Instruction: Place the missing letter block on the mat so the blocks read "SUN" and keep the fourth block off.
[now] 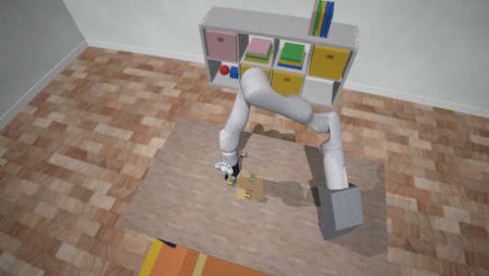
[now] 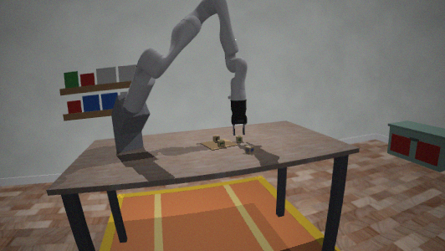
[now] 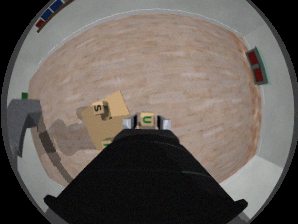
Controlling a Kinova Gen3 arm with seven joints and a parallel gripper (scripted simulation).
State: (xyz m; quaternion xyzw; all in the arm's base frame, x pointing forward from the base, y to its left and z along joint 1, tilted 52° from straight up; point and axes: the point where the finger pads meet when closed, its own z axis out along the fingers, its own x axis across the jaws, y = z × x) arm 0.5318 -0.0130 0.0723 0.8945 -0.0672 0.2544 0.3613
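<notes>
Right now my hand is 110 mm past the tan mat, 10 mm to the right of it and 50 mm above it.
</notes>
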